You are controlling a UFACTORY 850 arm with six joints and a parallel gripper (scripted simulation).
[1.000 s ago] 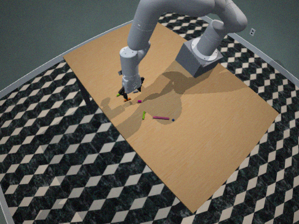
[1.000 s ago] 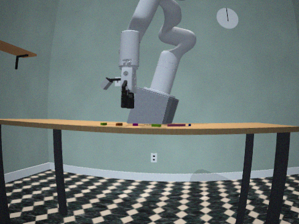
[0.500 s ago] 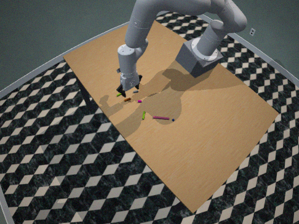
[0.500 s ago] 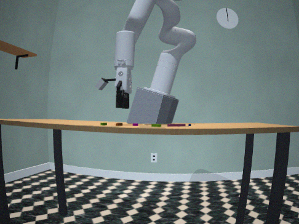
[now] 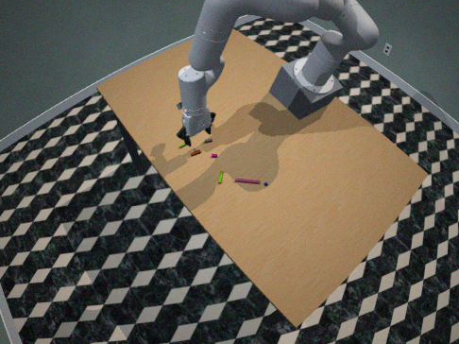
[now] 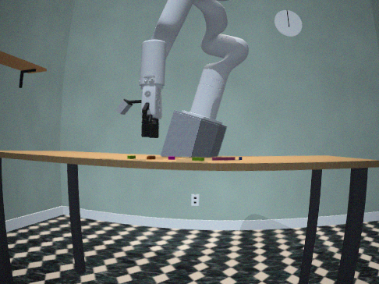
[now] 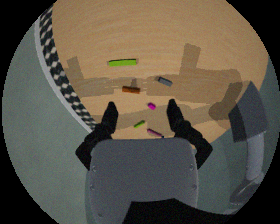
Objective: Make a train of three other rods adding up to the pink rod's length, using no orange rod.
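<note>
The blue rod is 280 mm to the left of my hand, 110 mm behind it and 70 mm below it. Also, from my hand: magenta rod (70 mm below, 60 mm to the left, 30 mm behind); orange rod (70 mm below, 20 mm ahead, 10 mm to the left); grey rod (70 mm below, 50 mm behind, 10 mm to the right).
</note>
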